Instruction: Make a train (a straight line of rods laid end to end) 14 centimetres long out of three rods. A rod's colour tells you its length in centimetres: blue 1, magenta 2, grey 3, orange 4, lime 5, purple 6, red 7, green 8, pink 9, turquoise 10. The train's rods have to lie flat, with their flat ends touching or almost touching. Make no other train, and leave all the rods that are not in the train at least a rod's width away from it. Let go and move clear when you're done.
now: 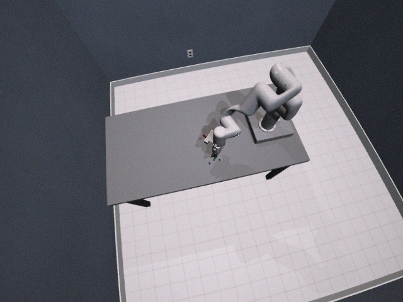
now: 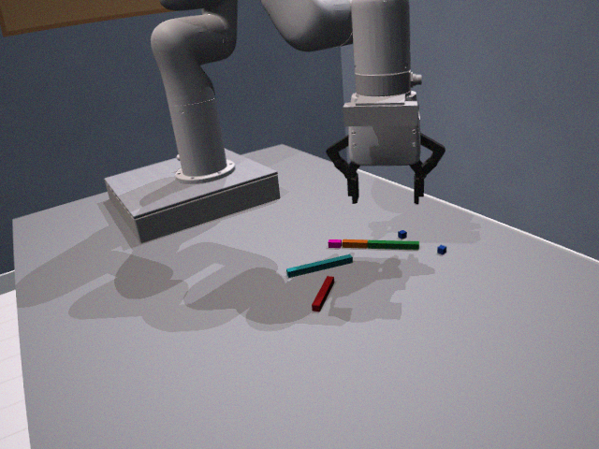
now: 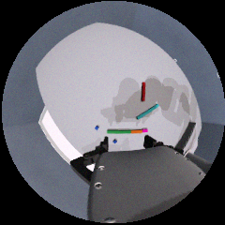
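Right now my hand is 1 cm short of the green rod and 8 cm above it. The rest, counted from my hand: turquoise rod 4 cm behind, 11 cm to the right, 8 cm below; then orange rod 4 cm behind, 3 cm to the right, 8 cm below; then magenta rod 7 cm behind, 5 cm to the right, 8 cm below.
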